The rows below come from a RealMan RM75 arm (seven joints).
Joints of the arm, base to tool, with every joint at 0 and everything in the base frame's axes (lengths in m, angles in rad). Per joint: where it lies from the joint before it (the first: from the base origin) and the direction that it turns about. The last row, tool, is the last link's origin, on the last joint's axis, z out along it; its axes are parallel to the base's.
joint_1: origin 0 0 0.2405 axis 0 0 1
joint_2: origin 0 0 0 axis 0 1 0
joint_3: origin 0 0 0.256 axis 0 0 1
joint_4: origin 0 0 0 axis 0 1 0
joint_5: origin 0 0 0.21 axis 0 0 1
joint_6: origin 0 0 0 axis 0 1 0
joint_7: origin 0 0 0.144 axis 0 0 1
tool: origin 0 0 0
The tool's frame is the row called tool.
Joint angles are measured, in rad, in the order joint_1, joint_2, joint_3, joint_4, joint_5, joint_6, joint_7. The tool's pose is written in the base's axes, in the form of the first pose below.
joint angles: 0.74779, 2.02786, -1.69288, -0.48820, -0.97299, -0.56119, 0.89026
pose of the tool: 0.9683 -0.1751 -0.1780 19.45; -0.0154 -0.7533 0.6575 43.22; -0.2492 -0.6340 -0.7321 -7.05; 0 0 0 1
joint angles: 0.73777, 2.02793, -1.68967, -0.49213, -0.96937, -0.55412, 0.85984
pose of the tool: 0.9725 -0.1580 -0.1712 19.81; -0.0039 -0.7459 0.6661 43.16; -0.2329 -0.6471 -0.7259 -6.93; 0 0 0 1
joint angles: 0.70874, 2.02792, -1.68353, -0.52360, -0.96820, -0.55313, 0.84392
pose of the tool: 0.9712 -0.1565 -0.1795 20.06; 0.0063 -0.7366 0.6763 42.89; -0.2381 -0.6580 -0.7144 -6.62; 0 0 0 1
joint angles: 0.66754, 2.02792, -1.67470, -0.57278, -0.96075, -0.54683, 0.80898
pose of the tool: 0.9704 -0.1463 -0.1923 20.29; 0.0296 -0.7179 0.6955 42.61; -0.2398 -0.6806 -0.6923 -6.07; 0 0 0 1
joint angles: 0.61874, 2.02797, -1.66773, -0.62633, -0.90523, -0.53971, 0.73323
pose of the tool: 0.9661 -0.1425 -0.2151 20.52; 0.0611 -0.6835 0.7274 42.33; -0.2506 -0.7159 -0.6517 -5.21; 0 0 0 1
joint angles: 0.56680, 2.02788, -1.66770, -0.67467, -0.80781, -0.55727, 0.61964
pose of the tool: 0.9563 -0.1373 -0.2581 20.59; 0.1105 -0.6474 0.7541 41.81; -0.2707 -0.7496 -0.6040 -4.32; 0 0 0 1
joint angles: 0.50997, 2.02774, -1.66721, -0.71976, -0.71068, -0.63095, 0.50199
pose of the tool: 0.9324 -0.1257 -0.3389 20.30; 0.1917 -0.6228 0.7585 40.79; -0.3064 -0.7722 -0.5566 -3.42; 0 0 0 1
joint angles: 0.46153, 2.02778, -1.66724, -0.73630, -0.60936, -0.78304, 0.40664
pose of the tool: 0.8745 -0.1309 -0.4670 19.56; 0.2977 -0.6153 0.7299 39.26; -0.3829 -0.7773 -0.4991 -2.52; 0 0 0 1
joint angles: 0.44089, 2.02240, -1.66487, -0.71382, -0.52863, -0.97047, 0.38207
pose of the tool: 0.7841 -0.1640 -0.5986 18.78; 0.3827 -0.6315 0.6743 37.77; -0.4886 -0.7578 -0.4323 -1.44; 0 0 0 1
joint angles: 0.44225, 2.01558, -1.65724, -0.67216, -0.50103, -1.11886, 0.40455
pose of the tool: 0.7074 -0.1838 -0.6825 18.45; 0.4213 -0.6658 0.6158 36.67; -0.5676 -0.7232 -0.3936 -0.72; 0 0 0 1
